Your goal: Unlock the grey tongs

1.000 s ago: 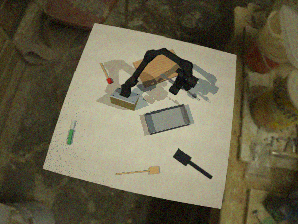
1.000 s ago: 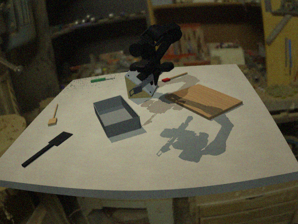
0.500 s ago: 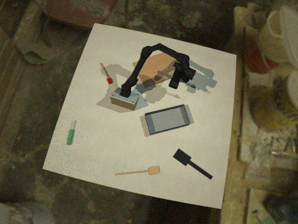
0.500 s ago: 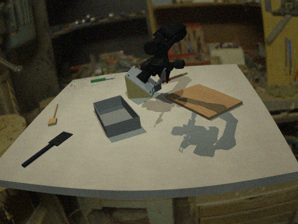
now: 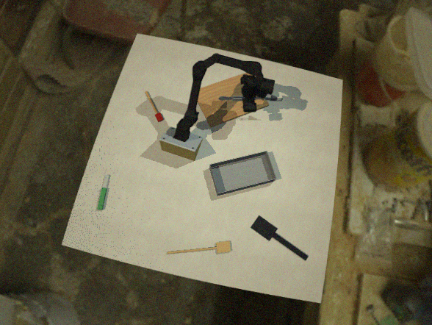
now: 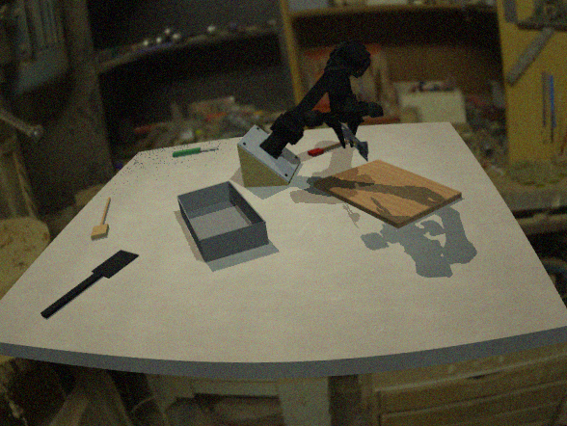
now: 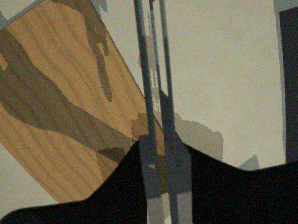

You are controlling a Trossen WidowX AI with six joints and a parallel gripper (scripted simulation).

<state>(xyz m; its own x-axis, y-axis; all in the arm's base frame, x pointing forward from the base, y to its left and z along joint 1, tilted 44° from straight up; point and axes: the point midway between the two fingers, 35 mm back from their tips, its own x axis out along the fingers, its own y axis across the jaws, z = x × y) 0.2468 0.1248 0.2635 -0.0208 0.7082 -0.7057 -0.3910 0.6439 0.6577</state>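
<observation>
Right now the wooden board is 15 cm below my gripper tip, 9 cm behind it and 8 cm to the left of it. From my gripper tip the other things lie so: grey roasting tin 32 cm to the right, 13 cm below, 11 cm ahead; then black spatula 56 cm to the right, 38 cm ahead, 15 cm below.
</observation>
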